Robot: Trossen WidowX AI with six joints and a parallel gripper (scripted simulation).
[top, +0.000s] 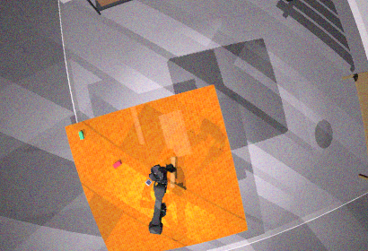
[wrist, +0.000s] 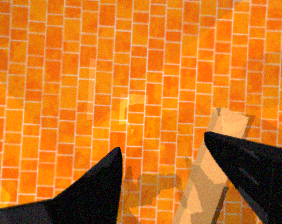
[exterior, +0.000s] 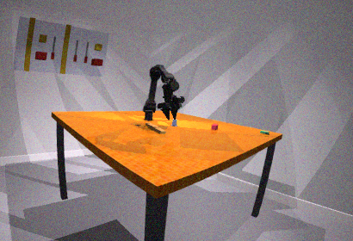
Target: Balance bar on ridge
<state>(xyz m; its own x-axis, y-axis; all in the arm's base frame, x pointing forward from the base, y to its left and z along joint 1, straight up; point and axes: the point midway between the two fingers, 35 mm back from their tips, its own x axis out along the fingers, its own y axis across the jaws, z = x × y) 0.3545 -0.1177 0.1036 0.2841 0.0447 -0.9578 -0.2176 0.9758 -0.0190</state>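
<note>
Right now my gripper tip is 90 mm past the pale bar, 50 mm to the left of it and 60 mm above it. Round my gripper tip: red block 80 mm ahead, 360 mm to the left, 50 mm below; then green block 380 mm ahead, 620 mm to the left, 60 mm below.
</note>
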